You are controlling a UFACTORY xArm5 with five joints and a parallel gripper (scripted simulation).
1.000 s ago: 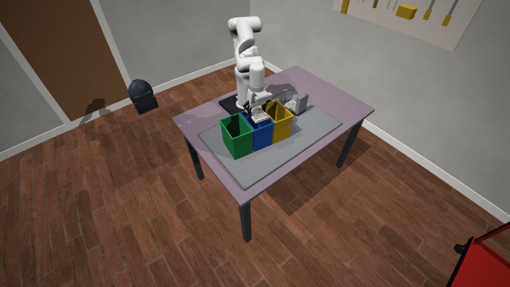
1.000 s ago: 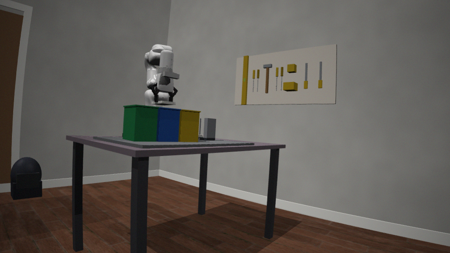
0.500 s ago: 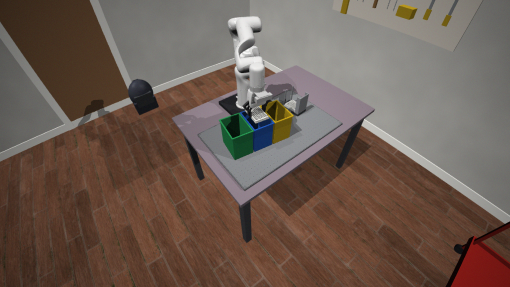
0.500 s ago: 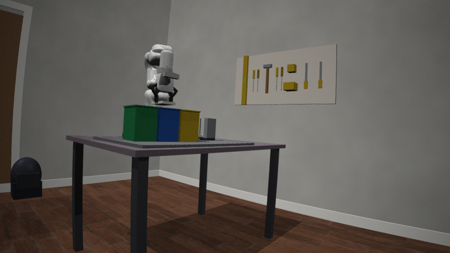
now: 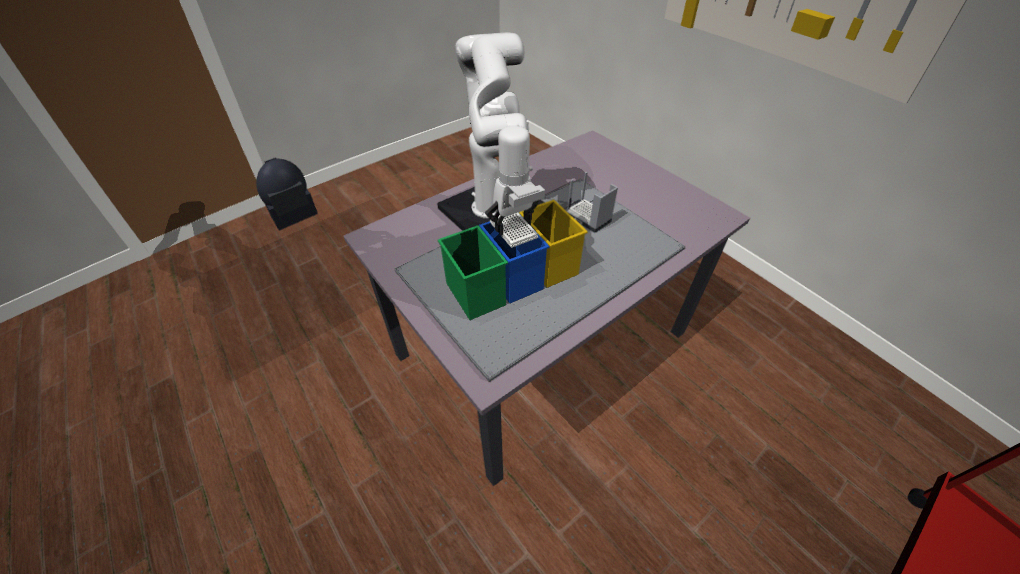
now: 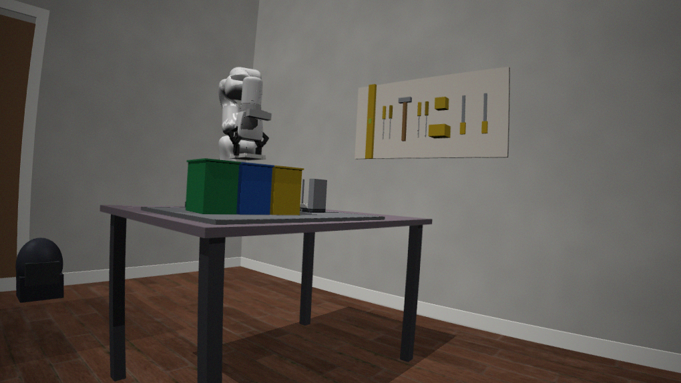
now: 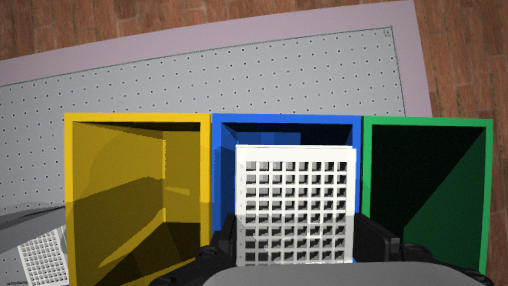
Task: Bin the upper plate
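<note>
The 96-well plate lies 1 cm below my hand. Round my hand: green bin (13 cm to the right, 13 cm below, 2 cm behind); blue bin (13 cm below); yellow bin (13 cm to the left, 13 cm below, 2 cm ahead).
</note>
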